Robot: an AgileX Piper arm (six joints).
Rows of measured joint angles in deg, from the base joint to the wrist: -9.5, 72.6, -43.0, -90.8, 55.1, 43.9; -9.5, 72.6, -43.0, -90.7, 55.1, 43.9; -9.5, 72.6, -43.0, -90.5, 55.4, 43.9; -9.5, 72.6, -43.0, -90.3, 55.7, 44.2; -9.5, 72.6, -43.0, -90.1, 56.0, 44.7; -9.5, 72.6, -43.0, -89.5, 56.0, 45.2; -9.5, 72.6, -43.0, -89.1, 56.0, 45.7; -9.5, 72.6, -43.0, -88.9, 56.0, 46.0; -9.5, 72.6, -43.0, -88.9, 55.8, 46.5; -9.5, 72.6, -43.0, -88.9, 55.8, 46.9; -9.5, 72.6, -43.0, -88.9, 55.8, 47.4; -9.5, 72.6, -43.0, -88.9, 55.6, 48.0; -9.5, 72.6, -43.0, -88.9, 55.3, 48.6; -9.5, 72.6, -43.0, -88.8, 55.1, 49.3; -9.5, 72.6, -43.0, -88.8, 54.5, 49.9; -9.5, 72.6, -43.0, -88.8, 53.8, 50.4; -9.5, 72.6, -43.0, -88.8, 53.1, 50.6; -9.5, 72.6, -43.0, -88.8, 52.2, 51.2; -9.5, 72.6, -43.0, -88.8, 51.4, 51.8; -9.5, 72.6, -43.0, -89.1, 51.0, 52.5; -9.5, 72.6, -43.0, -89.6, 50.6, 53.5; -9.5, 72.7, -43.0, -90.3, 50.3, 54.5
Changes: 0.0, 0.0, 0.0, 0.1, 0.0, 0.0; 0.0, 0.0, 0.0, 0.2, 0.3, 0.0; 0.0, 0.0, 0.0, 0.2, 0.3, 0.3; 0.0, 0.0, 0.0, 0.2, 0.3, 0.5; 0.0, 0.0, 0.0, 0.6, 0.0, 0.5; 0.0, 0.0, 0.0, 0.4, 0.0, 0.5; 0.0, 0.0, 0.0, 0.2, 0.0, 0.3; 0.0, 0.0, 0.0, 0.0, -0.2, 0.5; 0.0, 0.0, 0.0, 0.0, 0.0, 0.4; 0.0, 0.0, 0.0, 0.0, 0.0, 0.5; 0.0, 0.0, 0.0, 0.0, -0.2, 0.6; 0.0, 0.0, 0.0, 0.0, -0.3, 0.6; 0.0, 0.0, 0.0, 0.1, -0.2, 0.7; 0.0, 0.0, 0.0, 0.0, -0.6, 0.6; 0.0, 0.0, 0.0, 0.0, -0.7, 0.5; 0.0, 0.0, 0.0, 0.0, -0.7, 0.2; 0.0, 0.0, 0.0, 0.0, -0.9, 0.6; 0.0, 0.0, 0.0, 0.0, -0.8, 0.6; 0.0, 0.0, 0.0, -0.3, -0.4, 0.7; 0.0, 0.0, 0.0, -0.5, -0.4, 1.0; 0.0, 0.1, 0.0, -0.7, -0.3, 1.0
